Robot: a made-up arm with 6 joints. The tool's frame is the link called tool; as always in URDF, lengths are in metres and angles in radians. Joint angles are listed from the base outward. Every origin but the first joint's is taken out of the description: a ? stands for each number. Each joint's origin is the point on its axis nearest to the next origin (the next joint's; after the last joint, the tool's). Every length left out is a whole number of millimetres.
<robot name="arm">
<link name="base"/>
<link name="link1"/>
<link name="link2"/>
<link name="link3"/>
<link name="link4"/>
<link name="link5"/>
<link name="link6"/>
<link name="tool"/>
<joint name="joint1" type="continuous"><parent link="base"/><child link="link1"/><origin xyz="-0.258 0.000 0.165" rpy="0.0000 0.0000 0.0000"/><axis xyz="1 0 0"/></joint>
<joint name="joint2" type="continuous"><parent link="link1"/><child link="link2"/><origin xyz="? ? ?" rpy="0.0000 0.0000 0.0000"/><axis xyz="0 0 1"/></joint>
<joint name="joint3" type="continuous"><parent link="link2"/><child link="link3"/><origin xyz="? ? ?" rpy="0.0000 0.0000 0.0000"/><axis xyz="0 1 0"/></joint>
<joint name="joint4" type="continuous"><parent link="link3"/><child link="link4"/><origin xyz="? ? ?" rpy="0.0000 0.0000 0.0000"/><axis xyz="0 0 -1"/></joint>
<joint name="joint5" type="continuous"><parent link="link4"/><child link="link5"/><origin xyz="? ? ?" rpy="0.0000 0.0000 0.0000"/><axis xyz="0 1 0"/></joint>
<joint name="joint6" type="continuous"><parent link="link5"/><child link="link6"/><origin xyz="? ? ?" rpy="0.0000 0.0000 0.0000"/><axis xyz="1 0 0"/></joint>
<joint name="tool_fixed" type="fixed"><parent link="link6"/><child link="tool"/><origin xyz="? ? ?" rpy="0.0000 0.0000 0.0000"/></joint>
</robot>
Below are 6 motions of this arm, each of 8 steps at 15 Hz.
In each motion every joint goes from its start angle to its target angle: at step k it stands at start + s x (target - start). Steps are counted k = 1, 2, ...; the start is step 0. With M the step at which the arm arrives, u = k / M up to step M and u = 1 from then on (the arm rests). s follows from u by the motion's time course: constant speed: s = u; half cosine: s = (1 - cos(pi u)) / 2; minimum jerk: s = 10 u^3 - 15 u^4 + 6 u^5.
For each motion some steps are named. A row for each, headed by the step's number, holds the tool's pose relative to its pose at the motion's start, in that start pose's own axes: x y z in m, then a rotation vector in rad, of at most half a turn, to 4 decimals.
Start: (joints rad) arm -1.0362 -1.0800 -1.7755 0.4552 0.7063 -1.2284
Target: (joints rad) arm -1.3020 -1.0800 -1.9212 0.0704 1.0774 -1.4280
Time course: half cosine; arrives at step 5
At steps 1, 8:
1: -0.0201 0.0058 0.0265 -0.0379 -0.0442 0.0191
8: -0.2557 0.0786 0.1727 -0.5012 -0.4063 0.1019

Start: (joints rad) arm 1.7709 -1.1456 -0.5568 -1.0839 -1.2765 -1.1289
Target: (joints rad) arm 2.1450 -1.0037 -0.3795 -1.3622 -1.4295 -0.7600
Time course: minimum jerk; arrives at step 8
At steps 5, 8:
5: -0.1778 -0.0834 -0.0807 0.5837 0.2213 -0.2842
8: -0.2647 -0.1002 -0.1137 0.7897 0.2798 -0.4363

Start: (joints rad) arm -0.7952 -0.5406 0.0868 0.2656 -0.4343 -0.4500
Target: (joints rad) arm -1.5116 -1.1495 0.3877 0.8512 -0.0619 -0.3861
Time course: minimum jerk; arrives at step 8
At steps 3, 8:
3: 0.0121 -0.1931 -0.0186 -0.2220 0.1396 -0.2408
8: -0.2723 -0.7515 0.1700 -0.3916 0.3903 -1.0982

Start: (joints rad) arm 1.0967 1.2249 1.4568 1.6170 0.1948 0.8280
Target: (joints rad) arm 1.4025 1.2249 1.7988 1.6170 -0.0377 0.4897
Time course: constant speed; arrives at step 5
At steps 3, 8:
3: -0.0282 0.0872 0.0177 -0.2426 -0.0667 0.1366
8: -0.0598 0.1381 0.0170 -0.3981 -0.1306 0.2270

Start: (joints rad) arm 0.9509 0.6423 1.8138 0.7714 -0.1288 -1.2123
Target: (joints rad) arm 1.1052 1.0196 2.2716 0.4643 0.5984 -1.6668
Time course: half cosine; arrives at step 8
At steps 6, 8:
6: -0.2286 0.4169 -0.1347 -0.8523 -0.0167 0.6705
8: -0.2812 0.4500 -0.1942 -0.9924 0.0005 0.7901

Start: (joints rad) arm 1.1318 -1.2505 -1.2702 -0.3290 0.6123 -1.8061
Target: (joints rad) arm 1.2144 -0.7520 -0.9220 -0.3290 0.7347 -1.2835
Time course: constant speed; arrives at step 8
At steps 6, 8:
6: 0.0258 -0.0756 0.2368 0.6510 -0.3855 0.2609
8: 0.0263 -0.1112 0.3091 0.8376 -0.5114 0.3796

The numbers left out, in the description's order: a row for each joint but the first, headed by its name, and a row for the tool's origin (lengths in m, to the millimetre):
joint2: 0.000 0.017 -0.001
joint3: 0.232 -0.033 0.000
joint4: 0.382 0.000 0.122
joint5: 0.178 -0.173 0.000
joint6: 0.269 0.000 -0.086
tool: 0.000 0.015 0.319

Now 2 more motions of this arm.
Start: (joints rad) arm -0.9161 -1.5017 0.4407 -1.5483 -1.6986 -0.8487
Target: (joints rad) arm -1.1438 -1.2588 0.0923 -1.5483 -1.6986 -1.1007
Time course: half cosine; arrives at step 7
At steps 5, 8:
5: 0.0869 0.3133 0.0907 0.0369 -0.3119 0.3178
8: 0.0853 0.3828 0.1229 0.0500 -0.3926 0.3792

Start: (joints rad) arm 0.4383 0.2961 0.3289 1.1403 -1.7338 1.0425
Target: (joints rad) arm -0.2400 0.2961 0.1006 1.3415 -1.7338 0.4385
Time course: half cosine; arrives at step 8
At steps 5, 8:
5: -0.0014 0.3225 -0.0036 -0.6328 -0.1508 0.4302
8: -0.0607 0.4370 -0.0432 -0.8798 -0.2986 0.6026

